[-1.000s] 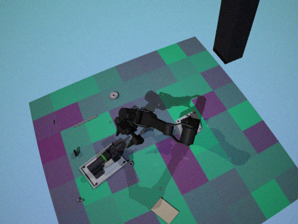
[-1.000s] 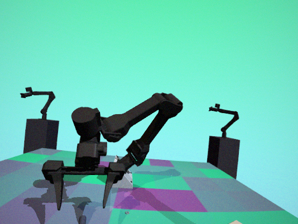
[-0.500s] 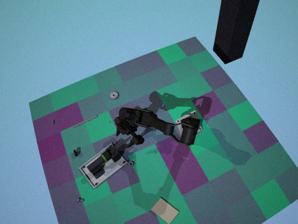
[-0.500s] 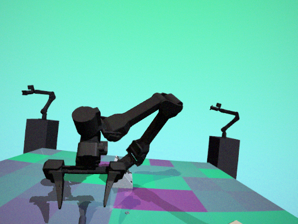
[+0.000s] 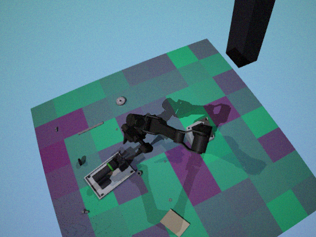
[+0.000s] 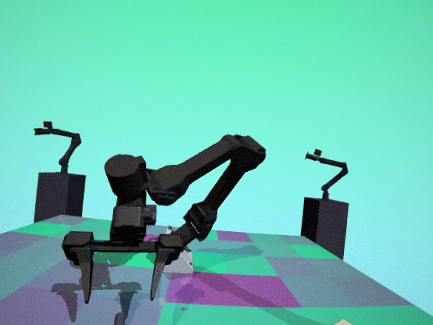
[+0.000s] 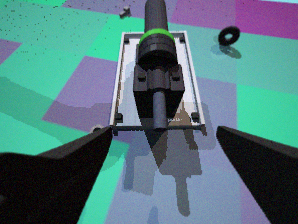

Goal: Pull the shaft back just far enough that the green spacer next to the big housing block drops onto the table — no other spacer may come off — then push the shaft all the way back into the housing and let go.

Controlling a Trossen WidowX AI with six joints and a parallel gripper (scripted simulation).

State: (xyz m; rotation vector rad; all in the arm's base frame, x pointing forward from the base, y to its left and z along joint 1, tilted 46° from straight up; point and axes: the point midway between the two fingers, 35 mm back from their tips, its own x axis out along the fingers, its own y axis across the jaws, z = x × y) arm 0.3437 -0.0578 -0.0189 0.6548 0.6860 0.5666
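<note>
My gripper tip is 9 cm short of the shaft, 3 cm to the right of it and 2 cm above it. From my gripper tip the other things lie so: thin grey rod (15 cm ahead, 28 cm to the right, 10 cm below); then grey washer (8 cm behind, 36 cm to the right, 9 cm below); then green spacer (12 cm ahead, 3 cm to the left, 2 cm below).
</note>
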